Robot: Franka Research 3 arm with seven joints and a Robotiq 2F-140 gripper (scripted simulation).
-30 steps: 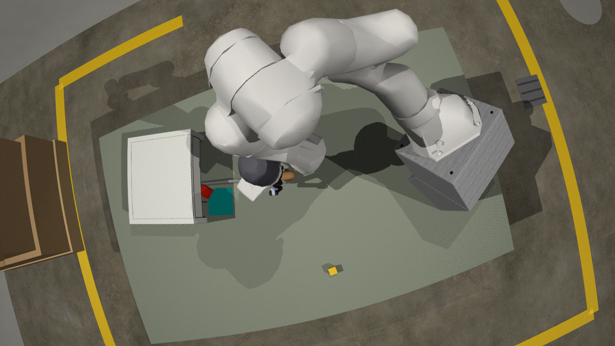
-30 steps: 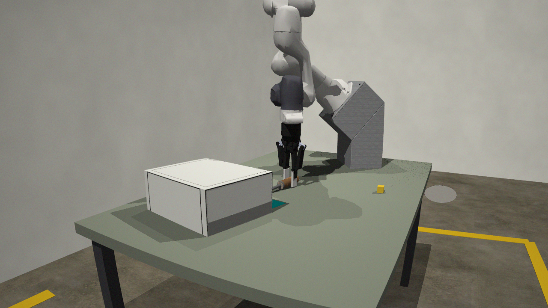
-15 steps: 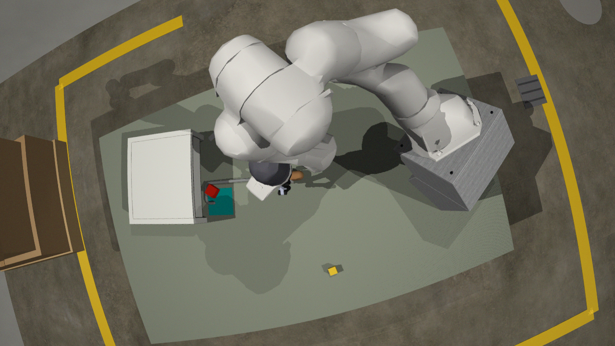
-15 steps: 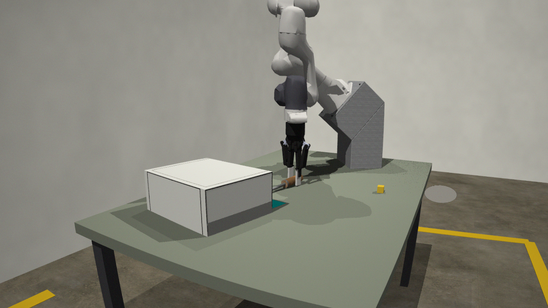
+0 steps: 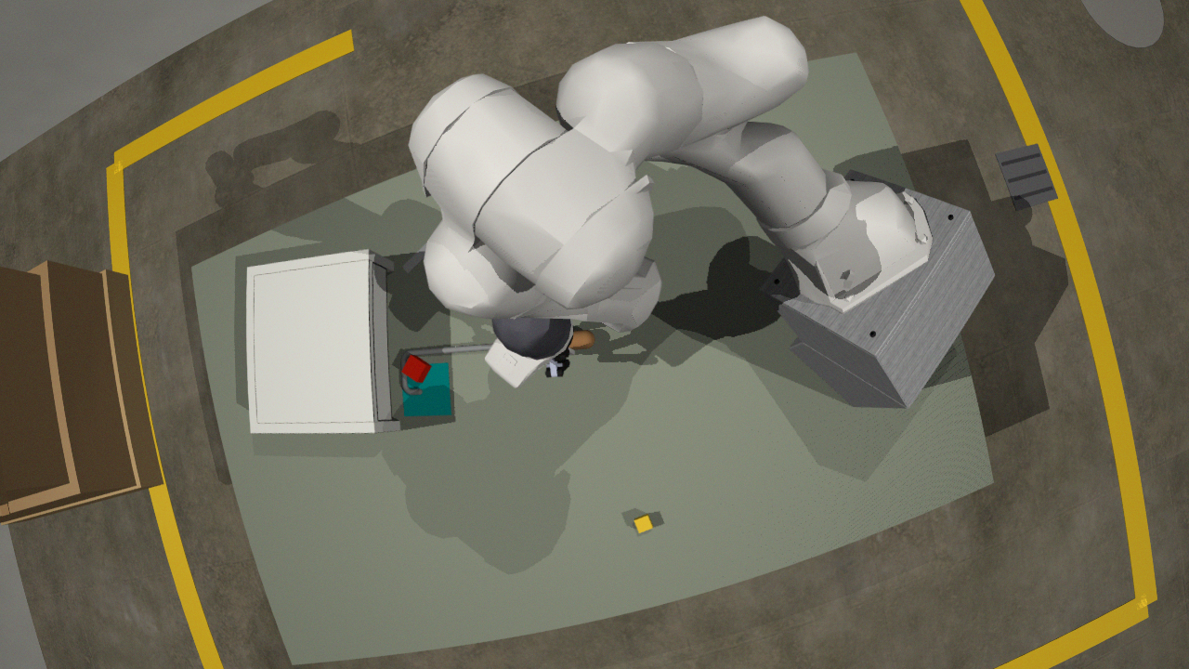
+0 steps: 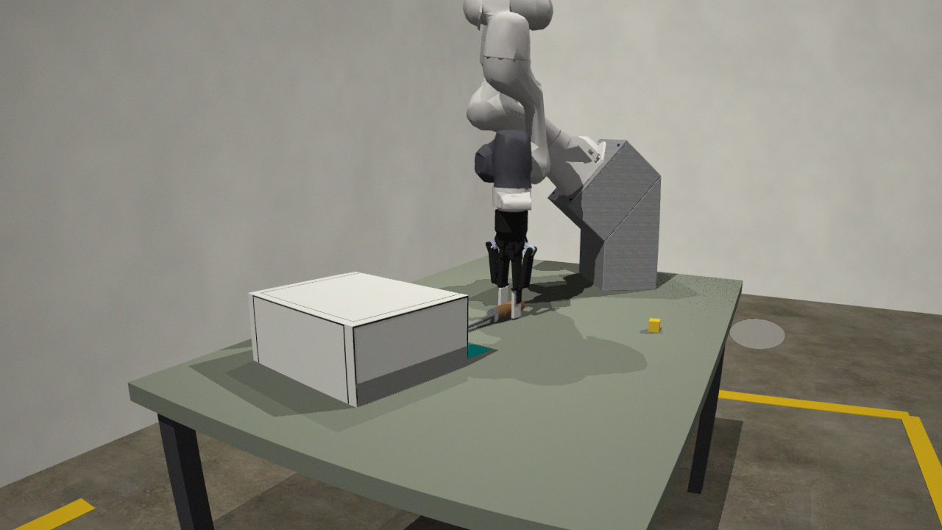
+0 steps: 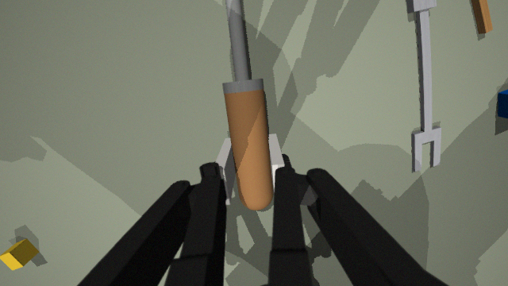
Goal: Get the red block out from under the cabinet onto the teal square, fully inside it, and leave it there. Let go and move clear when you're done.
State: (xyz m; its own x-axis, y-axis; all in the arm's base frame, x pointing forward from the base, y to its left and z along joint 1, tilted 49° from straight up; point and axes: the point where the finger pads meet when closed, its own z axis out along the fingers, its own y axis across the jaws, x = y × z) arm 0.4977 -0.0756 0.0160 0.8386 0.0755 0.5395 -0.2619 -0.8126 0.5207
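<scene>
My gripper is now 14 cm short of the grey hook tool and 2 cm above it. From my hand the other things lie so: grey fork-ended tool: 17 cm to the right, 3 cm below; then wooden stick: 22 cm to the right, 11 cm ahead, 3 cm below; then blue block: 26 cm to the right, 6 cm behind, 2 cm below.
</scene>
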